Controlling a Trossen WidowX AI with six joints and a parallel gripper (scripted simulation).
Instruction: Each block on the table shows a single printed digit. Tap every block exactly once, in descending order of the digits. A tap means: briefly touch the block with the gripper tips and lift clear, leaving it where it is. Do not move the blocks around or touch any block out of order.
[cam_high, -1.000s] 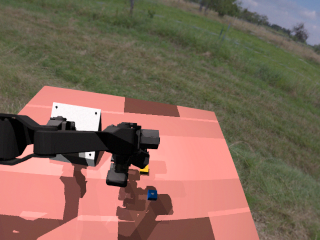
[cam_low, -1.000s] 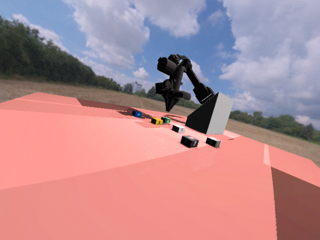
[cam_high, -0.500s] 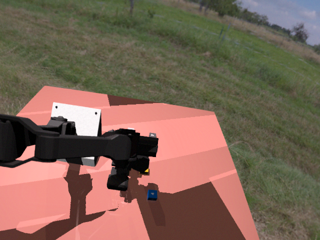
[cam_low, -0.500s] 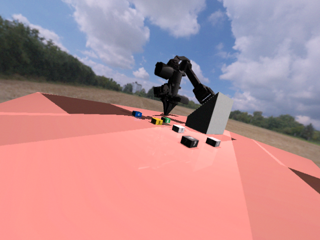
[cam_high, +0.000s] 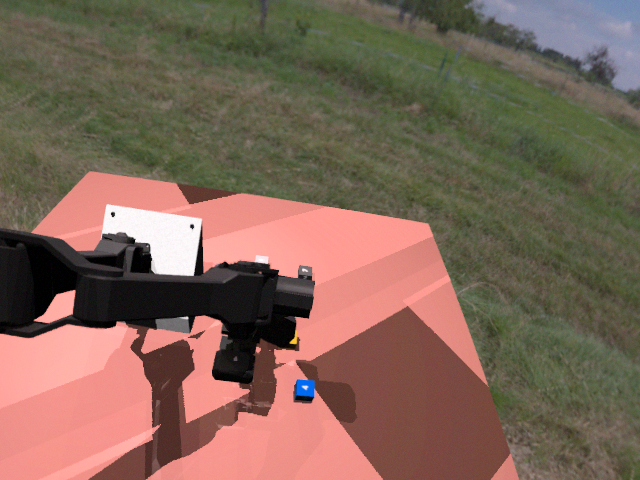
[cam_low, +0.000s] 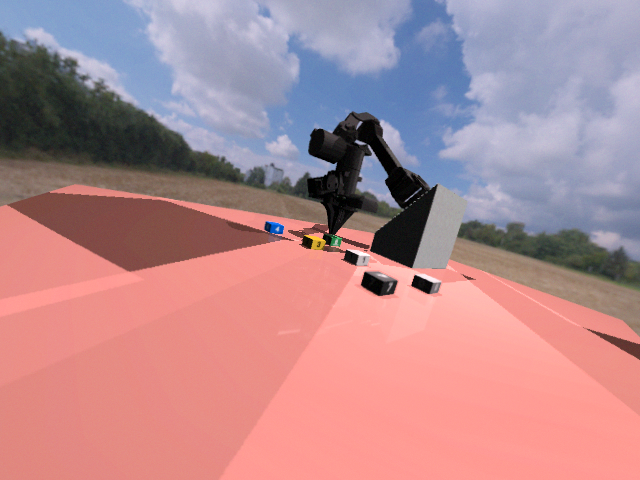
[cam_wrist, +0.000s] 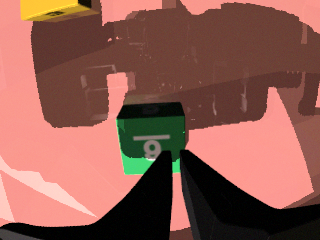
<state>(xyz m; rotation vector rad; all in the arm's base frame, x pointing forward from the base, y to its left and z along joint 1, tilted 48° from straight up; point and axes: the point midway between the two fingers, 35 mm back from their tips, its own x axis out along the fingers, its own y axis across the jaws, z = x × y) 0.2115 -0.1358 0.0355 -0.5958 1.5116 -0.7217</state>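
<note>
Right now my gripper tip is 10 mm to the right of the green block, 10 mm short of it and 10 mm above it. The rest, counted from my gripper tip: yellow block marked 3: 90 mm ahead, 50 mm to the left, 10 mm below; then blue block marked 4: 120 mm ahead, 60 mm to the right, 10 mm below; then white block marked 1: 140 mm to the left, 60 mm ahead, 10 mm below.
</note>
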